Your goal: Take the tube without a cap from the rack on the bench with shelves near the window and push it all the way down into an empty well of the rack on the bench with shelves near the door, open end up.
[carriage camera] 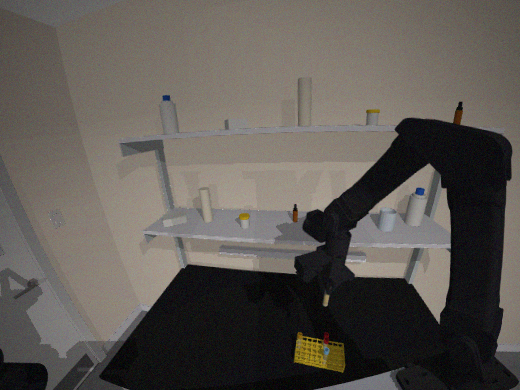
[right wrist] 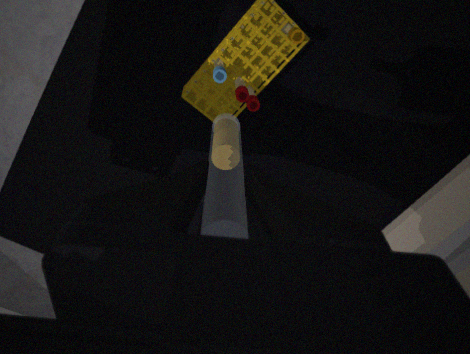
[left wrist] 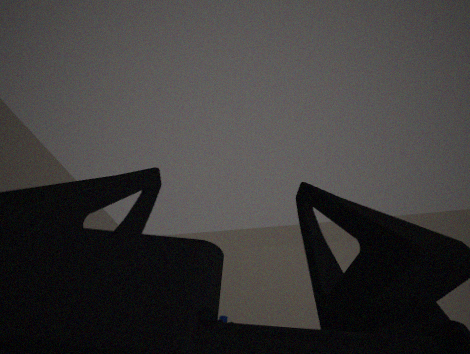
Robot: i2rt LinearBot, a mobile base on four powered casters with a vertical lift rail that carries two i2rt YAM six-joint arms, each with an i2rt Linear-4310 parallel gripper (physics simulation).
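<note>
The uncapped clear tube (carriage camera: 326, 300) (right wrist: 225, 187) has pale yellow content at its lower end. My right gripper (carriage camera: 328, 289) (right wrist: 226, 176) is shut on this tube and holds it above the black bench, its closed end down and roughly upright. The yellow rack (carriage camera: 305, 358) (right wrist: 197, 93) stands on the bench below; in the right wrist view it lies beyond the tube's lower end. The rack holds tubes with a blue cap (carriage camera: 326, 351) (right wrist: 219, 75), red caps (carriage camera: 326, 337) (right wrist: 242, 93) and an orange cap (carriage camera: 300, 336) (right wrist: 297, 35). Other wells look empty. My left gripper (left wrist: 229, 183) is open and empty, pointing toward the ceiling.
The black bench top (carriage camera: 215, 320) carries the rack. Behind it, a lower shelf (carriage camera: 270, 235) and an upper shelf (carriage camera: 210, 132) hold bottles, jars and cylinders. A white beaker (carriage camera: 387, 220) and a blue-capped bottle (carriage camera: 416, 209) stand behind the right arm. A door (carriage camera: 40, 320) is at the left.
</note>
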